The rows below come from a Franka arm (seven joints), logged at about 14 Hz.
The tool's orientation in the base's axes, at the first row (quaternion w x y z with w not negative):
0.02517 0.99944 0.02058 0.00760
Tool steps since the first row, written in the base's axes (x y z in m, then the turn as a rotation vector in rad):
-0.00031 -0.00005 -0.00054 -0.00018 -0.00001 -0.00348
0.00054 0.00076 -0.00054 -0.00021 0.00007 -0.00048
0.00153 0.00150 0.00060 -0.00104 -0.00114 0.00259
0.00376 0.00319 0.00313 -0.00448 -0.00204 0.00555
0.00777 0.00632 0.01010 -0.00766 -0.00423 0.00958
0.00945 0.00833 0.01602 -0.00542 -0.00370 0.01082
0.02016 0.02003 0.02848 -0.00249 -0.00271 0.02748
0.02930 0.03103 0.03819 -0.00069 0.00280 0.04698
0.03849 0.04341 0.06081 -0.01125 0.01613 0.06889
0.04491 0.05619 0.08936 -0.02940 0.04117 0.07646
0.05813 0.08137 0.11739 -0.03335 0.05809 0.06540
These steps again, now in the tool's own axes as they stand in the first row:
-0.00032 0.00001 0.00054 -0.00023 -0.00017 0.00347
0.00056 -0.00076 0.00051 -0.00021 -0.00010 0.00047
0.00160 -0.00140 -0.00065 -0.00105 0.00123 -0.00255
0.00393 -0.00287 -0.00322 -0.00448 0.00213 -0.00551
0.00817 -0.00548 -0.01028 -0.00769 0.00439 -0.00948
0.01001 -0.00712 -0.01626 -0.00542 0.00402 -0.01071
0.02138 -0.01772 -0.02911 -0.00221 0.00399 -0.02735
0.03110 -0.02784 -0.03921 0.00009 -0.00044 -0.04707
0.04112 -0.03867 -0.06227 -0.00959 -0.01307 -0.06978
0.04846 -0.04972 -0.09132 -0.02658 -0.03841 -0.07889
0.06311 -0.07289 -0.12035 -0.02998 -0.05602 -0.06876

